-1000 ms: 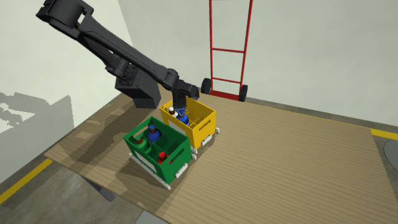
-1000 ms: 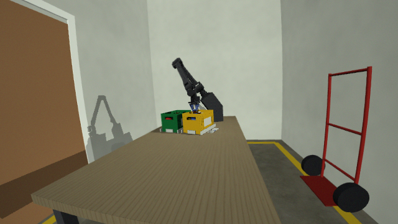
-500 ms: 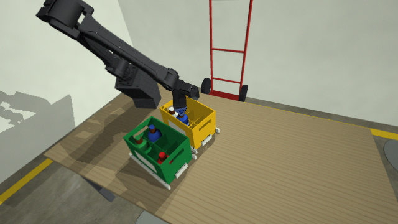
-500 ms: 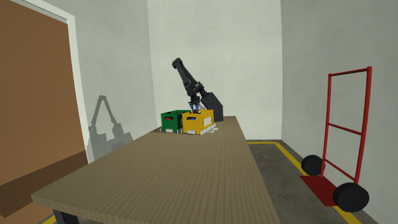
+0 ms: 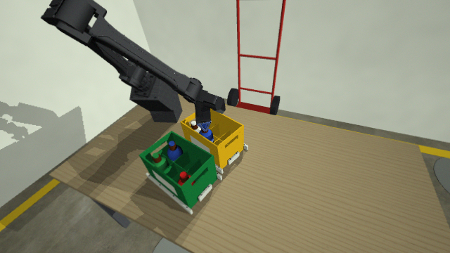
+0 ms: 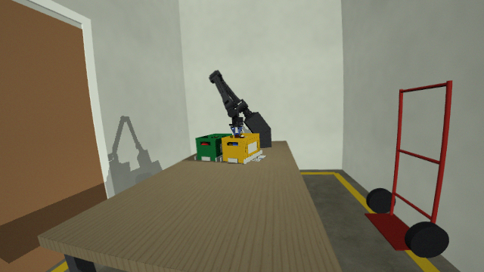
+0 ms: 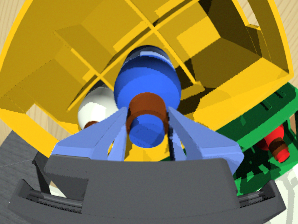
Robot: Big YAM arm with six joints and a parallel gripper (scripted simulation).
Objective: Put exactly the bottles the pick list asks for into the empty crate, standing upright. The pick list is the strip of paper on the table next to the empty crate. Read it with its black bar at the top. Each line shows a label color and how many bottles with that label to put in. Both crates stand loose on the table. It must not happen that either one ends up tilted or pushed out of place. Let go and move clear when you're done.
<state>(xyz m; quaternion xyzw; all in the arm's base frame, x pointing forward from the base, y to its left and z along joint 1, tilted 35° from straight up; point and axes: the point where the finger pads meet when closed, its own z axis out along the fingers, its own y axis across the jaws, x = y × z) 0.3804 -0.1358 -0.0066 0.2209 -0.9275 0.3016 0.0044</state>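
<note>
The yellow crate lies 2 cm ahead of my hand, 4 cm to the left of it and 9 cm below it. Also, from my hand: white-labelled bottle (8 cm behind, 4 cm to the left, 9 cm below); then green crate (6 cm behind, 19 cm to the right, 9 cm below); then pick list (7 cm ahead, 17 cm to the left, 18 cm below).
</note>
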